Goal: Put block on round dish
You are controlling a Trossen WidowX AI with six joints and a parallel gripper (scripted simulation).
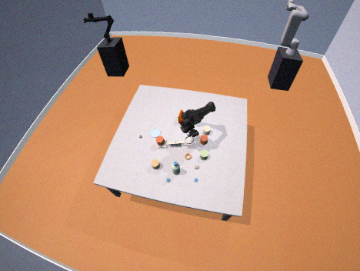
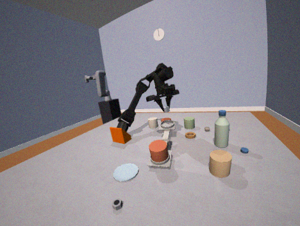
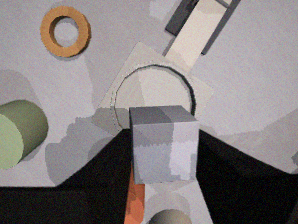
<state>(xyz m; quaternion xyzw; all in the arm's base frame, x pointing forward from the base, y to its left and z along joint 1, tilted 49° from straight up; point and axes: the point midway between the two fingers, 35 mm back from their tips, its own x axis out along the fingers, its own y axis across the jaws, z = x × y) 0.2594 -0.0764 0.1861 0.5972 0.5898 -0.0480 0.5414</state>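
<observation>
Now: gripper tip 9 cm past the pale blue round dish, 34 cm to the left of it and 16 cm above it. From my gripper tip the other things lie so: pale grey block: 1 cm above; then green cup: 12 cm ahead, 16 cm to the left, 13 cm below; then small balance: 2 cm ahead, 12 cm to the right, 14 cm below.
</observation>
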